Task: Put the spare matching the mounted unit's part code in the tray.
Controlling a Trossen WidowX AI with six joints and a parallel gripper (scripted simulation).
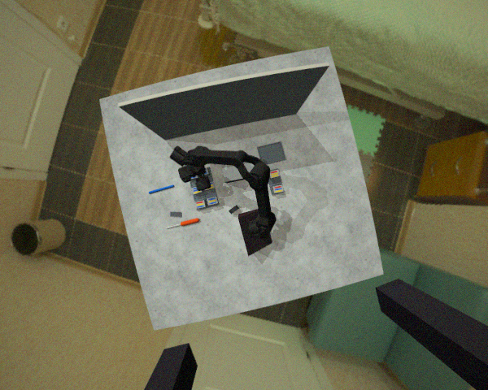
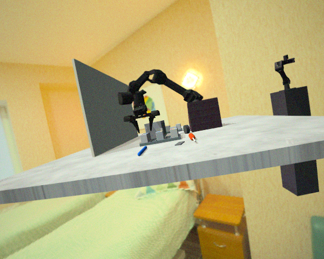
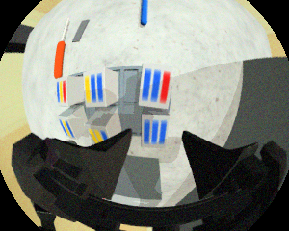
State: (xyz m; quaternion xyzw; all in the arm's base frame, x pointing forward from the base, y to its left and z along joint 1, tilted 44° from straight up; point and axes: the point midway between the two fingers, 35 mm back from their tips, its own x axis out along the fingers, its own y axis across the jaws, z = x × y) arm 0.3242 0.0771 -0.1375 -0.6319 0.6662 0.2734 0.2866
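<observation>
Now: gripper tip 10 mm past the dark grey tray, 360 mm to the left of it and 60 mm above it. From my gripper tip the other things lie so: blue pen 20 mm behind, 240 mm to the left, 50 mm below; then grey rack 80 mm behind, 30 mm to the left, 50 mm below; then grey panel 200 mm ahead, 200 mm to the right, 170 mm above.
</observation>
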